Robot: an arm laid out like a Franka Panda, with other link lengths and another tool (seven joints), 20 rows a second.
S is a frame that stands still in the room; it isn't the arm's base.
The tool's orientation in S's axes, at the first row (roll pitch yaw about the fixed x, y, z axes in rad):
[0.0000, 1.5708, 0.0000]
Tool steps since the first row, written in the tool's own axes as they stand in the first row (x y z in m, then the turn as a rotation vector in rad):
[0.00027, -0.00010, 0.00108, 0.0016, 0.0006, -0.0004]
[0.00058, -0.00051, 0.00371, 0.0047, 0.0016, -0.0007]
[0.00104, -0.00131, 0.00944, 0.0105, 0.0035, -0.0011]
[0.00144, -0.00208, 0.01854, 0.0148, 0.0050, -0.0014]
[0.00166, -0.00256, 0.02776, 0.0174, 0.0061, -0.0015]
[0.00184, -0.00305, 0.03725, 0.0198, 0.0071, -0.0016]
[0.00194, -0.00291, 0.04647, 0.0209, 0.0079, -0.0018]
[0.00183, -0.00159, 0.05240, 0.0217, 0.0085, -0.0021]
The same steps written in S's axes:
[0.00108, -0.00010, -0.00027, -0.0004, 0.0006, -0.0016]
[0.00371, -0.00051, -0.00058, -0.0007, 0.0016, -0.0047]
[0.00944, -0.00131, -0.00104, -0.0011, 0.0035, -0.0105]
[0.01854, -0.00208, -0.00144, -0.0014, 0.0050, -0.0148]
[0.02776, -0.00256, -0.00166, -0.0015, 0.0061, -0.0174]
[0.03725, -0.00305, -0.00184, -0.0016, 0.0071, -0.0198]
[0.04647, -0.00291, -0.00194, -0.0018, 0.0079, -0.0209]
[0.05240, -0.00159, -0.00183, -0.0021, 0.0085, -0.0217]

